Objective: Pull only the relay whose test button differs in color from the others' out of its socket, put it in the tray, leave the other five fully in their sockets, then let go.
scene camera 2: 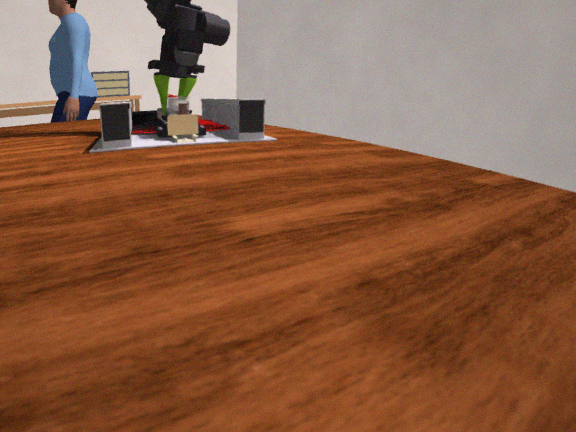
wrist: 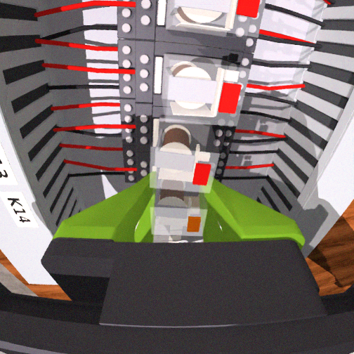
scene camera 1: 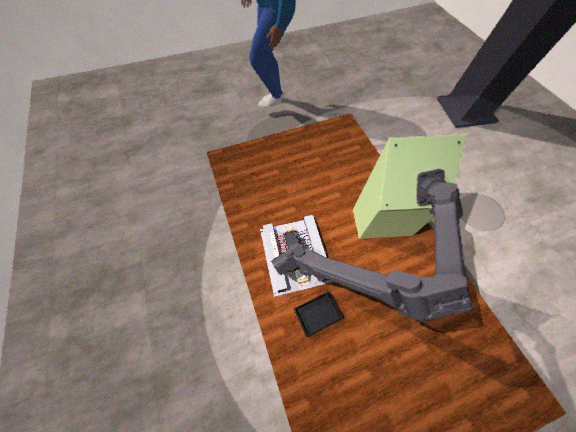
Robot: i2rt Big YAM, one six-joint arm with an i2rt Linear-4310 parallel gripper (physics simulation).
Note:
The pictures show: my gripper and a white socket panel.
My gripper shows as well in the wrist view.

